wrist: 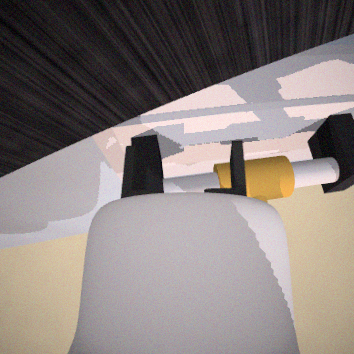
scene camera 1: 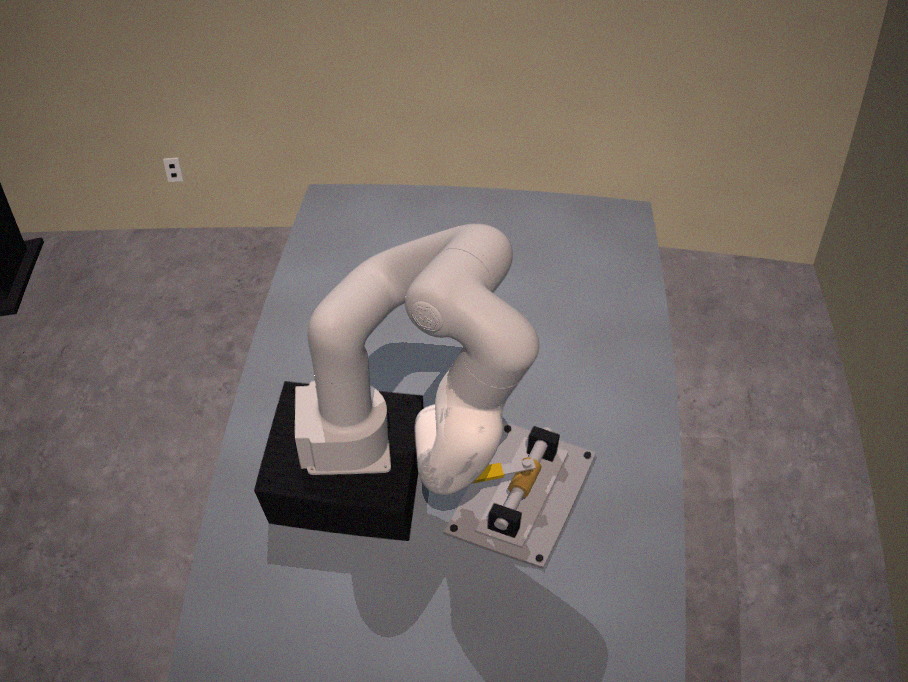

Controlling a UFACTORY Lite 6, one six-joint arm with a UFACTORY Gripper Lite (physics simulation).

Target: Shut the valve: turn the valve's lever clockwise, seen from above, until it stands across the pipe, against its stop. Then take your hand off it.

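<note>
The valve's brass body (scene camera 1: 522, 482) (wrist: 272, 176) sits on a light pipe (scene camera 1: 513, 499) (wrist: 315, 171). The lever's yellow handle (scene camera 1: 491, 472) points left from its pivot in the scene view, slanted to the pipe, neither along it nor clearly square across it. Its outer end is hidden under the arm's wrist, and the lever does not show in the wrist view. My gripper (wrist: 186, 142) is open, its two black fingers apart, with the pipe and part of the brass body seen beyond them. In the scene view the fingers are hidden by the arm, near the handle's end. Contact with the lever cannot be seen.
Black blocks (scene camera 1: 504, 519) (wrist: 336, 152) hold the pipe's ends on a grey baseplate (scene camera 1: 552, 515) with dark corner bolts. The robot's black pedestal (scene camera 1: 337, 506) (wrist: 75, 65) stands left of the baseplate, close to the wrist. The blue-grey table (scene camera 1: 601, 330) lies beneath.
</note>
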